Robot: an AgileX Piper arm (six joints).
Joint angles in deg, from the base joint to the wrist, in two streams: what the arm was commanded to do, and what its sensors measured. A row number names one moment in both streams.
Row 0, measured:
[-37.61 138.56 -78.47 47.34 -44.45 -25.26]
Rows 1 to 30, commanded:
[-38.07 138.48 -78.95 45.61 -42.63 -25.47]
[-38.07 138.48 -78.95 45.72 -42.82 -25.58]
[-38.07 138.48 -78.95 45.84 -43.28 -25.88]
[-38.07 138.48 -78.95 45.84 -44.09 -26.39]
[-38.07 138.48 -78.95 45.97 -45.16 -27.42]
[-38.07 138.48 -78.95 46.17 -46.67 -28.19]
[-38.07 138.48 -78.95 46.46 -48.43 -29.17]
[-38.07 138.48 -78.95 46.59 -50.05 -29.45]
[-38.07 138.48 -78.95 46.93 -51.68 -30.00]
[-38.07 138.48 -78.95 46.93 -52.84 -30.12]
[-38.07 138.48 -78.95 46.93 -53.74 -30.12]
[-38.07 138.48 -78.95 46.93 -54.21 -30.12]
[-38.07 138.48 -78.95 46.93 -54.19 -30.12]
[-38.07 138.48 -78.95 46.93 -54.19 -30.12]
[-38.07 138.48 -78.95 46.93 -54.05 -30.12]
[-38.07 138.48 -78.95 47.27 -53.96 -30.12]
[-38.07 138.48 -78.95 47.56 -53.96 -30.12]
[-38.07 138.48 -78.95 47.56 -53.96 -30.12]
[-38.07 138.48 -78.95 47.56 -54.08 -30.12]
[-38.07 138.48 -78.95 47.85 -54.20 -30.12]
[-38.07 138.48 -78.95 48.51 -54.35 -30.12]
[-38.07 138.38 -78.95 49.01 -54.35 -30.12]
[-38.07 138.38 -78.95 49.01 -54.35 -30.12]
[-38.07 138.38 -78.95 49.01 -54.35 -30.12]
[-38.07 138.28 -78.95 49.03 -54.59 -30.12]
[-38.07 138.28 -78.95 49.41 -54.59 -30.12]
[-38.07 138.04 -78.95 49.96 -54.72 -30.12]
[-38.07 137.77 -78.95 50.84 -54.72 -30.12]
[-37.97 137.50 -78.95 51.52 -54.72 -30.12]
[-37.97 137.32 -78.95 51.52 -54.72 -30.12]
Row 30, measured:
[-37.96 138.53 -78.75 49.47 -53.67 -29.77]
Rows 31 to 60, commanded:
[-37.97 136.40 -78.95 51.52 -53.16 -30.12]
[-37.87 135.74 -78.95 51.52 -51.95 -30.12]
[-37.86 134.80 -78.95 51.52 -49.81 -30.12]
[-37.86 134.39 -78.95 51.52 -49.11 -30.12]
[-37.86 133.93 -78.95 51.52 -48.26 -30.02]
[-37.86 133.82 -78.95 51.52 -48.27 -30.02]
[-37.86 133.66 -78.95 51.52 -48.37 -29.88]
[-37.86 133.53 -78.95 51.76 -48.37 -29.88]
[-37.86 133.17 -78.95 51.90 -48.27 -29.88]
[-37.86 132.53 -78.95 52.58 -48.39 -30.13]
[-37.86 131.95 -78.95 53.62 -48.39 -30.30]
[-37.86 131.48 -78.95 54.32 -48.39 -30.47]
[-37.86 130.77 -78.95 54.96 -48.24 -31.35]
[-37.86 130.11 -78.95 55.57 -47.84 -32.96]
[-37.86 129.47 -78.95 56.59 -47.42 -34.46]
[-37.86 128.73 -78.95 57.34 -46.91 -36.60]
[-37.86 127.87 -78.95 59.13 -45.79 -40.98]
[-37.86 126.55 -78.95 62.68 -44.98 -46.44]
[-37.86 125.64 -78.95 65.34 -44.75 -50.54]
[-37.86 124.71 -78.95 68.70 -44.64 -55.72]
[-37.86 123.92 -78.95 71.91 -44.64 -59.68]
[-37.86 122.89 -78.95 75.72 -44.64 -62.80]
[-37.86 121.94 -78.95 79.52 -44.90 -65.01]
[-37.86 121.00 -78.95 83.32 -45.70 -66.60]
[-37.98 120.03 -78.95 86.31 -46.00 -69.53]
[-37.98 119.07 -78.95 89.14 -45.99 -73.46]
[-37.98 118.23 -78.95 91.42 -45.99 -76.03]
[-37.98 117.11 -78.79 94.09 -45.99 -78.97]
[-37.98 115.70 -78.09 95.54 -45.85 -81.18]
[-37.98 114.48 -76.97 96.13 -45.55 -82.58]
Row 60, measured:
[-37.96 118.96 -78.75 88.90 -45.25 -73.49]
